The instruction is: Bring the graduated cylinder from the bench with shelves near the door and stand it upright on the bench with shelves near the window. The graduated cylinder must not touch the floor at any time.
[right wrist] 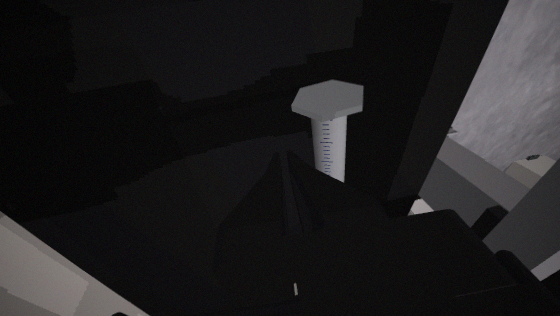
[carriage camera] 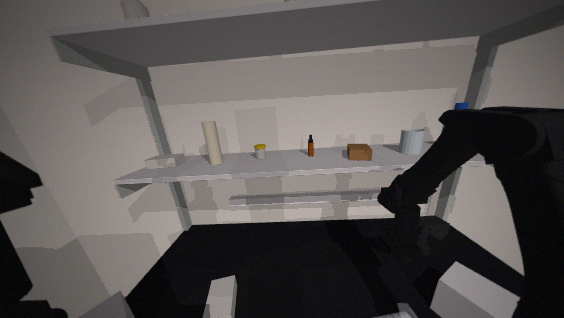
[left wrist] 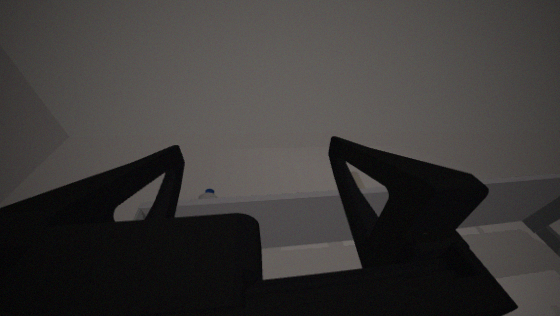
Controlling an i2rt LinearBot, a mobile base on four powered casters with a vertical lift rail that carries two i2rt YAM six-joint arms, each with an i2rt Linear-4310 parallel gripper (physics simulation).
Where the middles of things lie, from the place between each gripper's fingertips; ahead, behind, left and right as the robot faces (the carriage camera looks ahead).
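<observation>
The graduated cylinder (right wrist: 328,103) stands 630 mm below my left hand, 170 mm ahead of it and 500 mm to the right of it. My right gripper is 12 cm above the graduated cylinder, and it is also 9 cm past the cylinder and 17 cm to the right of it. Going by its middle, the graduated cylinder is nearer to my right gripper than to my left hand.
</observation>
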